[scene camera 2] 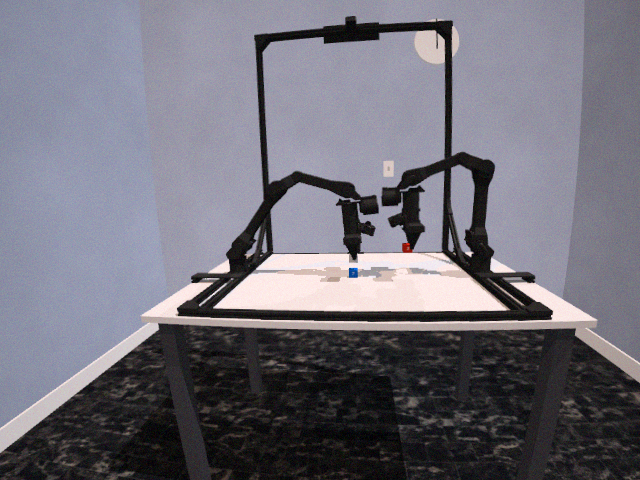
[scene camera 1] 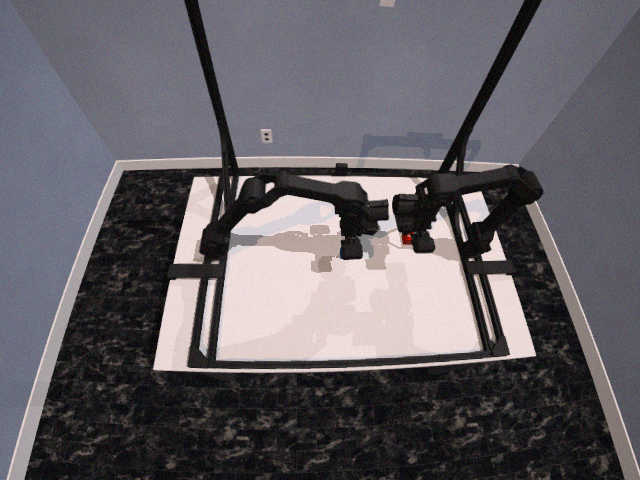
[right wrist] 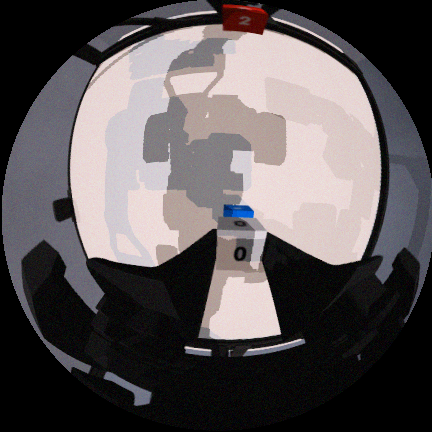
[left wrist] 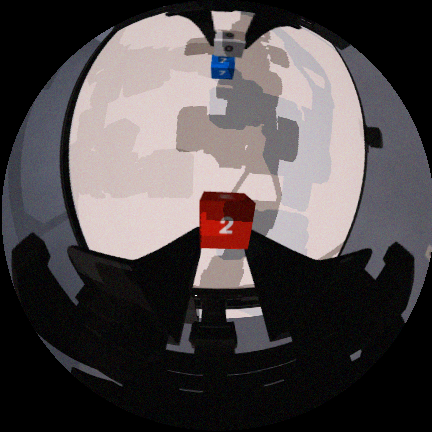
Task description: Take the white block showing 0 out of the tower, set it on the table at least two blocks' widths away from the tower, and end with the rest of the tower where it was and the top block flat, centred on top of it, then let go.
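Places are measured from the left arm's base along level axes (x left, y ahead, z down), in centimetres.
Pixels of known places: left gripper, fingertip midpoint: (scene camera 2: 411, 248) (scene camera 1: 411, 238) (left wrist: 222, 232); right gripper, fingertip midpoint: (scene camera 2: 354, 258) (scene camera 1: 349, 244) (right wrist: 238, 234) (left wrist: 228, 45); left arm's base, link origin: (scene camera 2: 480, 270) (scene camera 1: 470, 250) (left wrist: 213, 302); right arm's base, link origin: (scene camera 2: 238, 271) (scene camera 1: 215, 251) (right wrist: 219, 346).
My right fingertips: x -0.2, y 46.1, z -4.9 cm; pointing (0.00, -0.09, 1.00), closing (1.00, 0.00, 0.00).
Note:
Ahead of a thing's pixels: the offset from my right fingertips to its middle. "pt": to the spot under its first point. Level surfaces: height alone.
The white block showing 0 {dx +0.0, dy +0.5, dz -0.2 cm} (scene camera 2: 353, 258) (left wrist: 229, 45) (right wrist: 240, 252) is between the fingers of my right gripper (scene camera 1: 351, 250) (scene camera 2: 353, 256) (right wrist: 238, 234), which is shut on it. It hangs a little above the blue block showing 7 {dx +0.4, dy +0.7, dz +5.4 cm} (scene camera 2: 353, 272) (left wrist: 223, 67) (right wrist: 238, 211), with a gap between them. The blue block stands on the table. In scene camera 1 the white block is hidden behind the right gripper. My left gripper (scene camera 1: 412, 239) (scene camera 2: 410, 248) (left wrist: 222, 232) is shut on the red block showing 2 {dx +0.0, dy -19.2, dz -3.8 cm} (scene camera 1: 406, 238) (scene camera 2: 406, 248) (left wrist: 226, 222) (right wrist: 244, 19) and holds it above the table, off to the side.
The white table {dz +6.8 cm} (scene camera 1: 289, 320) (scene camera 2: 310, 297) is bordered by a black frame {pt dx +36.8, dy +7.4, dz +4.9 cm} (scene camera 1: 330, 362) (scene camera 2: 351, 313). Black posts (scene camera 1: 206, 67) (scene camera 2: 448, 103) rise from the frame. The two wrists are close together above the table. Arm shadows lie across the table top.

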